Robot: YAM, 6 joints.
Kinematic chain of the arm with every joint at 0, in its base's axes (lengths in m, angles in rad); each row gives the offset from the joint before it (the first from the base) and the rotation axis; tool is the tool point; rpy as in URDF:
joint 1: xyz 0 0 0.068 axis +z
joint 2: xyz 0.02 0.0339 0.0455 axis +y
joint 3: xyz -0.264 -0.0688 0 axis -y
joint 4: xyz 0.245 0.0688 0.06 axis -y
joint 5: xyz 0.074 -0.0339 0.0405 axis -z
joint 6: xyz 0.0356 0 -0.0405 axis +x
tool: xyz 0 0 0 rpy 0 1.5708 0
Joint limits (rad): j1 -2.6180..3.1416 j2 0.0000..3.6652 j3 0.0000..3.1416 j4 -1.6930..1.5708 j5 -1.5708..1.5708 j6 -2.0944..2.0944
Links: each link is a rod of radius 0.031 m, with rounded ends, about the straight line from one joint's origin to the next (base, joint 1, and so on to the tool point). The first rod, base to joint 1, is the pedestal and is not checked.
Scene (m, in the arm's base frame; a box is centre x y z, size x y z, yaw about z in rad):
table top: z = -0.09
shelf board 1: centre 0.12 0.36 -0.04 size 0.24 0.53 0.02 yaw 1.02
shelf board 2: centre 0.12 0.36 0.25 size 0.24 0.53 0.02 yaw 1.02
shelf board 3: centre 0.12 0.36 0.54 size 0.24 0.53 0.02 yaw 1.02
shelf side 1: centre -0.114 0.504 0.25 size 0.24 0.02 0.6 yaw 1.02
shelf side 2: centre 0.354 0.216 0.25 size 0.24 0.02 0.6 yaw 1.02
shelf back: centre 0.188 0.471 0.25 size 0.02 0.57 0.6 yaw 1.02
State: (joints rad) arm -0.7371 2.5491 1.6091 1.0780 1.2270 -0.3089
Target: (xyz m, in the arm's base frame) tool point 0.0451 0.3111 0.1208
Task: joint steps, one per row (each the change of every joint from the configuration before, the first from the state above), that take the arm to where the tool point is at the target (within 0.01 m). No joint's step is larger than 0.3 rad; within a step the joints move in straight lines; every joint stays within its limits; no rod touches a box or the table.
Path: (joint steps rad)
1: 0.2073 -0.0606 -0.2682 -0.0523 0.0573 0.0455
2: 0.2073 -0.0606 -0.2682 -0.0523 0.0573 0.0455
3: 0.2073 -0.0607 -0.2681 -0.0522 0.0573 0.0455
4: 0.2073 -0.0606 -0.2682 -0.0523 0.0573 0.0455
5: 0.2073 -0.0606 -0.2682 -0.0523 0.0573 0.0455
6: 0.2073 -0.0606 -0.2682 -0.0523 0.0573 0.0455
7: 0.2980 -0.1231 0.0168 0.0976 -0.0110 -0.0546
8: 0.2979 -0.1230 0.0167 0.0976 -0.0110 -0.0546
9: 0.2980 -0.1230 0.0168 0.0976 -0.0110 -0.0546
10: 0.2979 -0.1231 0.0167 0.0975 -0.0110 -0.0546
11: 0.2979 -0.1230 0.0168 0.0976 -0.0110 -0.0546
12: -0.2290 0.1874 0.2656 -0.0535 -0.0654 0.0000
13: -0.2290 0.1874 0.2656 -0.0536 -0.0655 0.0000

